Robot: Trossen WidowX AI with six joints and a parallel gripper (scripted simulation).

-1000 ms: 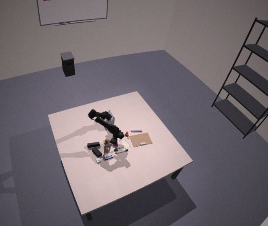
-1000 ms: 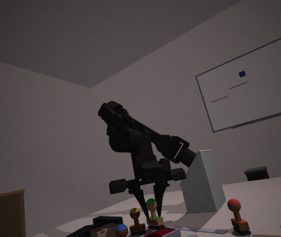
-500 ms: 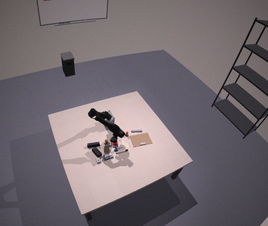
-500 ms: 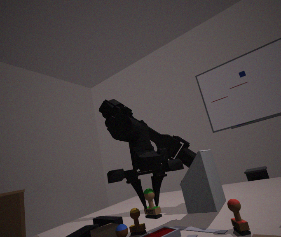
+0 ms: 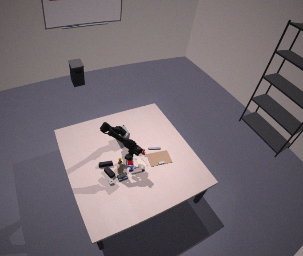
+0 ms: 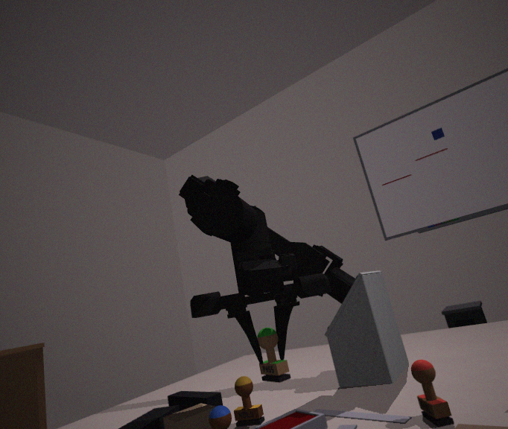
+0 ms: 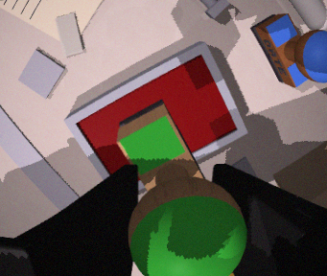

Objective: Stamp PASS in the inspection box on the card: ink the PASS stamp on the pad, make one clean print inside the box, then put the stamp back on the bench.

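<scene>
My gripper tip is 60 mm short of the cream card, 100 mm to the right of it and 90 mm above it. Round my gripper tip: red ink pad: 10 mm behind, 90 mm below; then yellow-knobbed stamp: 60 mm behind, 90 mm to the right, 70 mm below; then blue-knobbed stamp: 70 mm ahead, 40 mm to the right, 70 mm below.
</scene>
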